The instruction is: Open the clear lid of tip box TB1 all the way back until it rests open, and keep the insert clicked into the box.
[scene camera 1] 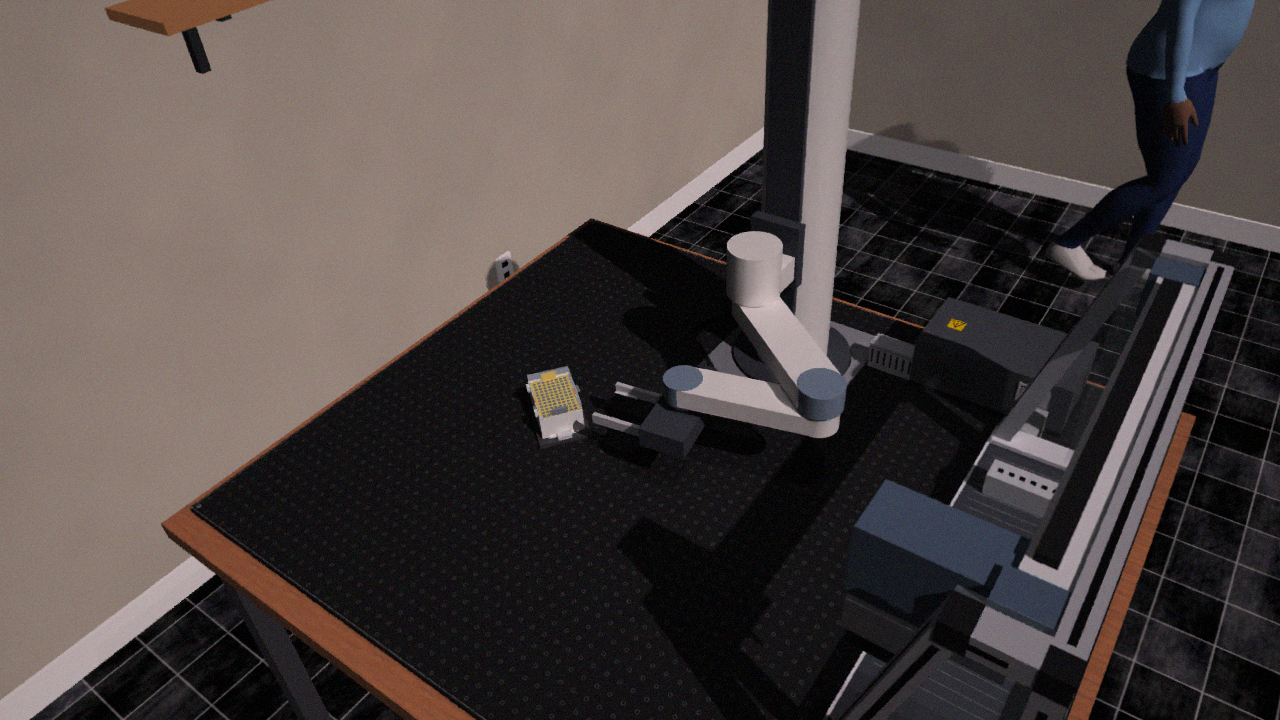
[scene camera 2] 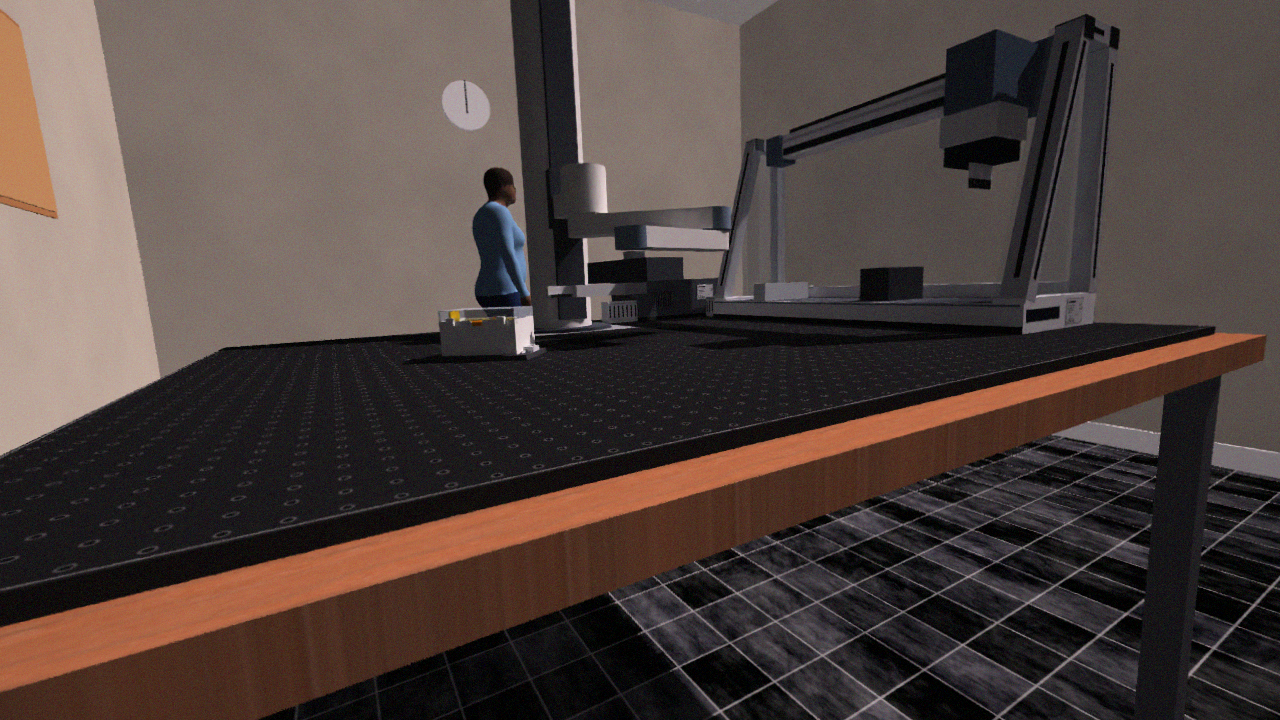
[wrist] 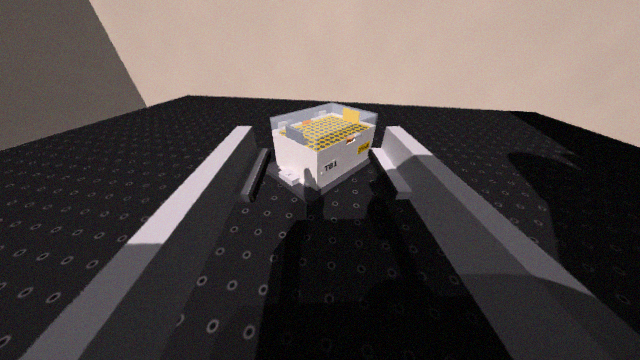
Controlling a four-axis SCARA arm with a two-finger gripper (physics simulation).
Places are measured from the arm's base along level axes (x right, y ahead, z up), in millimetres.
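Pixels of known places: gripper, fingertip midpoint: (scene camera 1: 605, 401) (scene camera 2: 560, 291) (wrist: 320, 141).
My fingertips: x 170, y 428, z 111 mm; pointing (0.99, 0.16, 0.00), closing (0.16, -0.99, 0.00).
For each thing: its middle in the pictures, then the offset to it from my fingertips. "spot": a spot on its surface instead. Level surfaces: height alone.
- Tip box TB1 at the middle of its body: (wrist: 325, 142) (scene camera 2: 489, 332) (scene camera 1: 555, 403) dx +127, dy +5, dz -60 mm
- yellow insert at the middle of its body: (wrist: 326, 125) (scene camera 2: 487, 316) (scene camera 1: 554, 393) dx +127, dy +5, dz -34 mm
- black perforated mat at its surface level: dz -98 mm
- dark grey box-shaped unit at a spot on its surface: (scene camera 1: 984, 358) spot: dx -552, dy -473, dz +16 mm
Tip box TB1 (scene camera 1: 561, 425) (scene camera 2: 483, 339) (wrist: 296, 156) is white and stands upright on a grey base plate. Its clear lid (wrist: 300, 114) is down over the box, its walls rising above the white rim. The yellow insert (scene camera 1: 554, 391) (wrist: 327, 131) with its grid of holes sits level inside, with a yellow tab upright at one end. My gripper (scene camera 1: 605, 402) (scene camera 2: 550, 291) (wrist: 320, 141) is shut as far as it goes, its two long fingers parallel with a gap and nothing held. In the wrist view the box shows beyond the fingertips, apart from them, one corner toward me.
The black perforated mat (scene camera 1: 384, 501) (scene camera 2: 358, 429) covers the wooden table. A dark grey box-shaped unit (scene camera 1: 984, 358) stands behind the arm's base. A large gantry machine (scene camera 1: 930, 546) (scene camera 2: 993, 89) stands at the right. A person (scene camera 1: 1172, 116) (scene camera 2: 497, 241) is beyond the table.
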